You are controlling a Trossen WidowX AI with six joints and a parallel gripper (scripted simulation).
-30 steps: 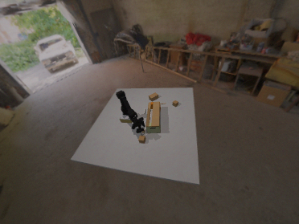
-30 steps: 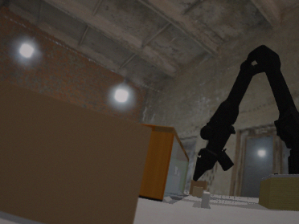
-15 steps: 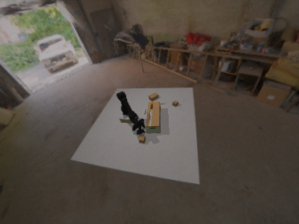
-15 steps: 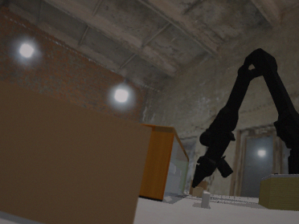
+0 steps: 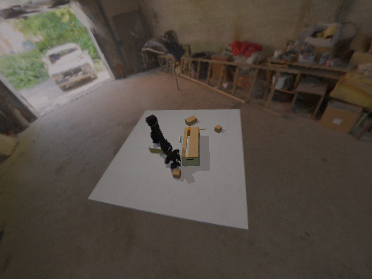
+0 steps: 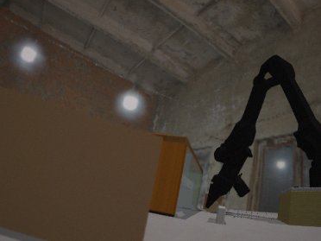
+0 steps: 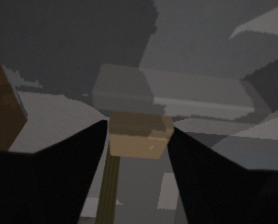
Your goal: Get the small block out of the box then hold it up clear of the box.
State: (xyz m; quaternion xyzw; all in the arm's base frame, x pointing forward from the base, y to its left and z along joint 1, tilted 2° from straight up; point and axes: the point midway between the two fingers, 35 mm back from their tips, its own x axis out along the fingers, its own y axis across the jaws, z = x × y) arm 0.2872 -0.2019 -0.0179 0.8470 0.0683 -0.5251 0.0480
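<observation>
Now: the brown cube 120 mm to the right of my gripper tip and 20 mm above it. From my gripper tip the other things lie so: tan block 10 mm behind, 10 mm above; then clear-fronted box 40 mm ahead, 180 mm to the left, 50 mm above; then big brown block 20 mm behind, 590 mm to the left, 20 mm above.
</observation>
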